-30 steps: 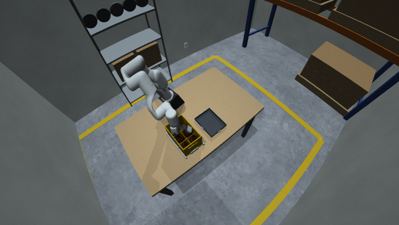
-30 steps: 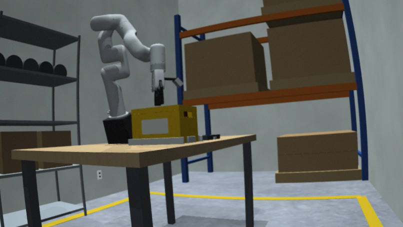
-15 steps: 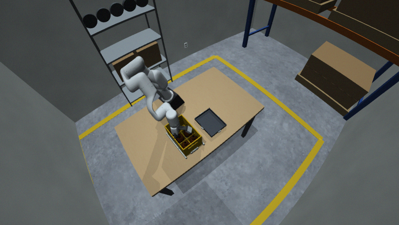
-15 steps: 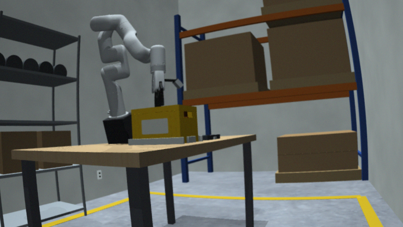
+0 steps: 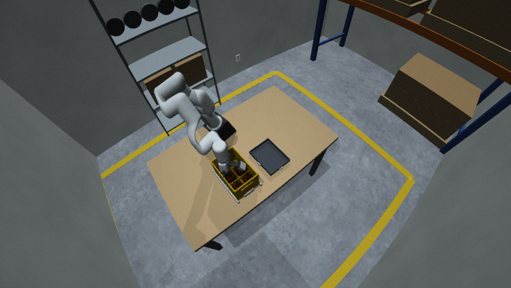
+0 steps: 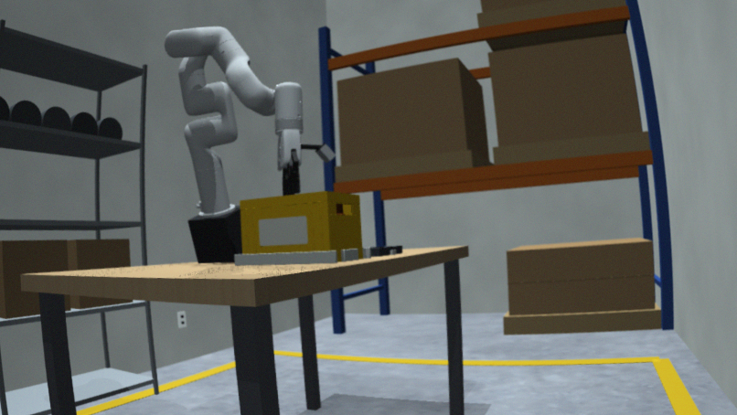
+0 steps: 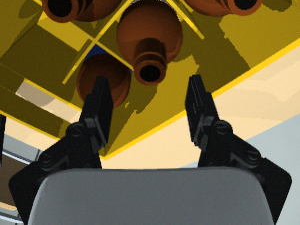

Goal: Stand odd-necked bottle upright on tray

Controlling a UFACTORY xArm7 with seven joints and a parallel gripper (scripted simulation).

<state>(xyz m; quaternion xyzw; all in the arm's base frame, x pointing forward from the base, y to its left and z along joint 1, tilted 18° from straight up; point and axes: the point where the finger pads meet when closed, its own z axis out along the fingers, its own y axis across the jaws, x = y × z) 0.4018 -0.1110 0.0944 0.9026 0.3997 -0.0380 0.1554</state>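
My hand is 11 cm above the crate and 4 cm to the right of it. From my hand the other things lie so: tray 34 cm to the left, 19 cm below; then bottle 11 cm below, 9 cm to the left, 9 cm ahead.
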